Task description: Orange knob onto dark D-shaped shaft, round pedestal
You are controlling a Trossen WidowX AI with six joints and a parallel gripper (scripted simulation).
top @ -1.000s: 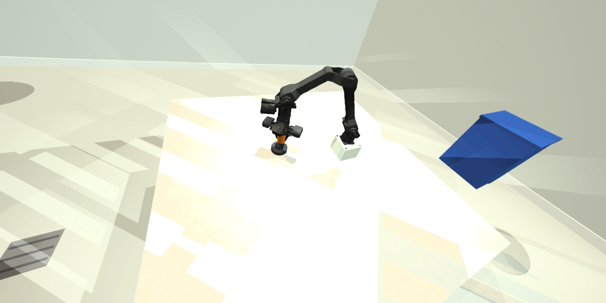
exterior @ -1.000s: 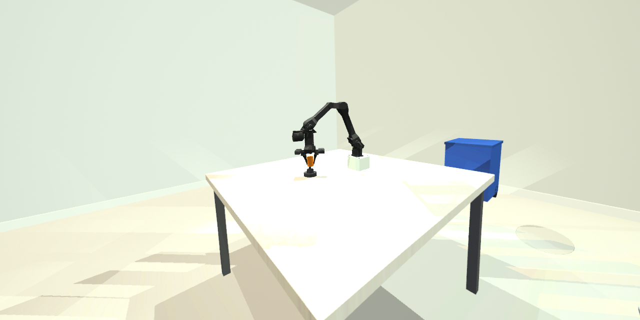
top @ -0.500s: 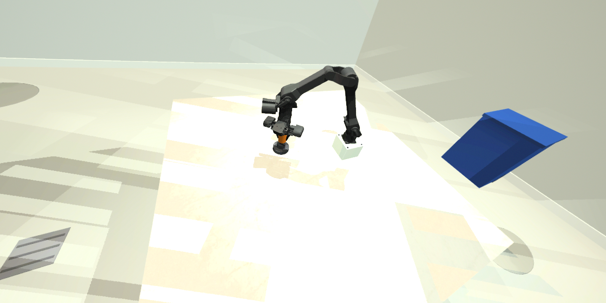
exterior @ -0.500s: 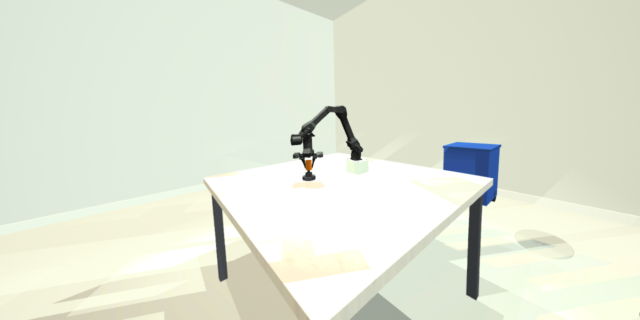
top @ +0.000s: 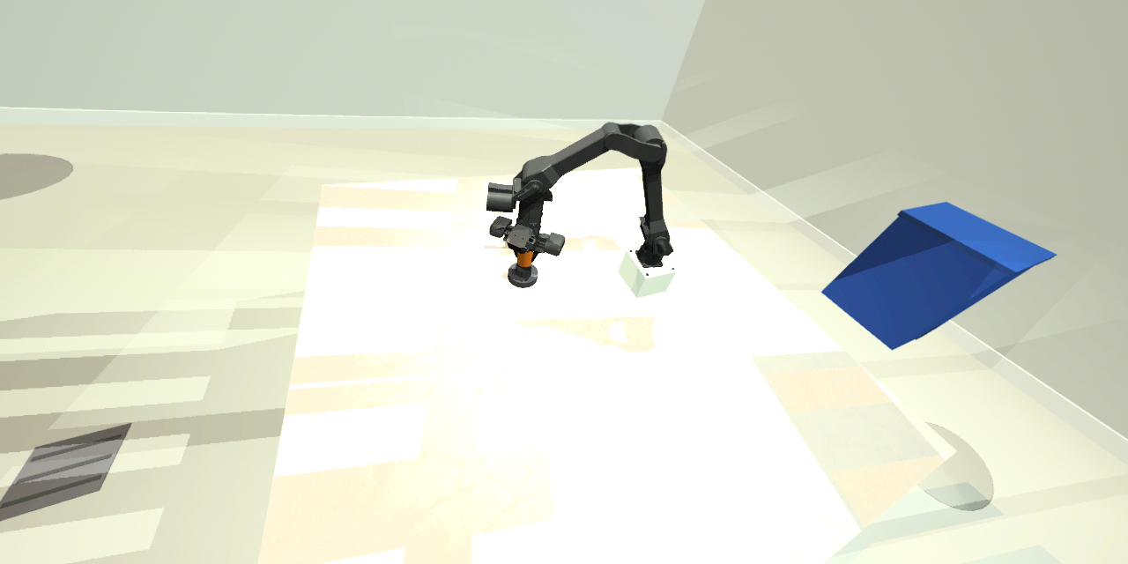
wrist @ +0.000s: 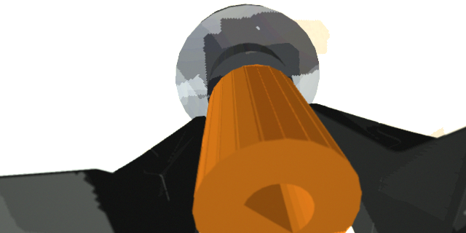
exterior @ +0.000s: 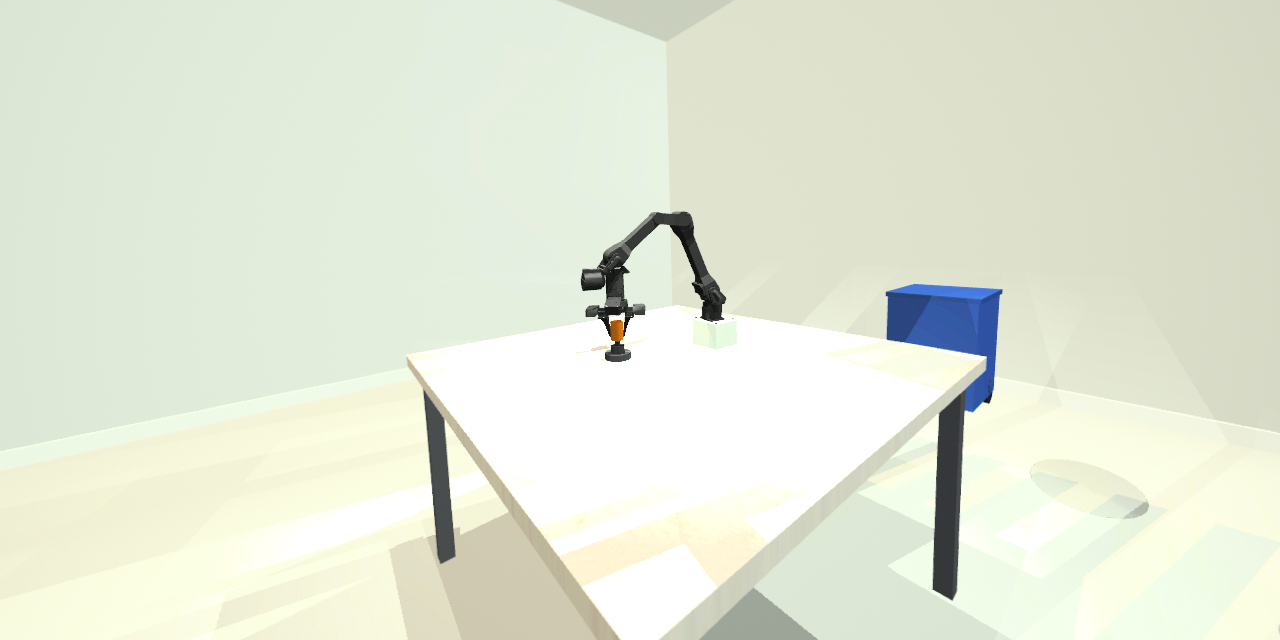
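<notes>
The orange knob is 2 cm above my gripper tip. From my gripper tip the other things lie so: round pedestal: 4 cm below.
</notes>
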